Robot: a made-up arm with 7 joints. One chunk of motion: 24 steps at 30 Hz.
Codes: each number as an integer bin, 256 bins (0 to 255) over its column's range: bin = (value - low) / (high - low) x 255, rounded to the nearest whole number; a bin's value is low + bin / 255 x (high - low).
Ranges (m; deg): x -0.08..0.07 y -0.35..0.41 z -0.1..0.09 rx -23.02..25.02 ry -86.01..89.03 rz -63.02..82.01
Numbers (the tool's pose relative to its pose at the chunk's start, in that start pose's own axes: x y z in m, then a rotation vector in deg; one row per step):
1: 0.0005 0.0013 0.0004 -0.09 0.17 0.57
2: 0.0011 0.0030 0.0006 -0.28 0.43 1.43
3: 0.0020 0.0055 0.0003 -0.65 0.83 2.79
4: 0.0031 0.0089 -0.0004 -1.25 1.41 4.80
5: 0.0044 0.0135 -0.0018 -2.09 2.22 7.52
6: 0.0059 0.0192 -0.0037 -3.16 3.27 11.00
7: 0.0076 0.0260 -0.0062 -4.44 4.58 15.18
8: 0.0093 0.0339 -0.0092 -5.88 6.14 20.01
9: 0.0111 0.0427 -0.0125 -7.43 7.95 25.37
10: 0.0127 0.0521 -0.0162 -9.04 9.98 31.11
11: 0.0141 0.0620 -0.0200 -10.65 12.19 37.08
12: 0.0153 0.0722 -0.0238 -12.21 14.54 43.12
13: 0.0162 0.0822 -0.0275 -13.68 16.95 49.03
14: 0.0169 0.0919 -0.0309 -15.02 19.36 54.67
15: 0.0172 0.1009 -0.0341 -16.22 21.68 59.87
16: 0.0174 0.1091 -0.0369 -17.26 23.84 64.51
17: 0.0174 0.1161 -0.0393 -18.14 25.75 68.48
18: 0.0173 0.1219 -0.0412 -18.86 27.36 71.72
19: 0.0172 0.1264 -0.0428 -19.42 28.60 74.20
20: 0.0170 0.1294 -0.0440 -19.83 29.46 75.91
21: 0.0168 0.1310 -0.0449 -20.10 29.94 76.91
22: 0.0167 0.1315 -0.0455 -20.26 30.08 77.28
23: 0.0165 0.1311 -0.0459 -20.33 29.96 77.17
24: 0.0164 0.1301 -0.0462 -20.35 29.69 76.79
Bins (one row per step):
1: 137 118 135 122 126 112
2: 138 118 135 121 126 113
3: 139 119 135 119 127 116
4: 141 120 134 116 127 119
5: 143 122 132 111 129 124
6: 146 124 129 105 130 130
7: 149 126 126 99 132 137
8: 152 129 122 91 134 146
9: 155 132 117 83 137 155
10: 158 135 112 74 140 166
11: 160 138 107 66 143 176
12: 162 142 102 57 146 187
13: 164 145 97 50 150 197
14: 165 148 93 42 154 207
15: 165 151 88 36 157 216
16: 166 154 85 31 160 224
17: 166 156 81 26 163 231
18: 165 158 79 22 165 237
19: 165 160 77 19 167 241
20: 165 161 75 17 168 244
21: 165 161 74 15 169 246
22: 164 162 73 15 169 247
23: 164 161 73 14 169 246
24: 164 161 72 14 169 246

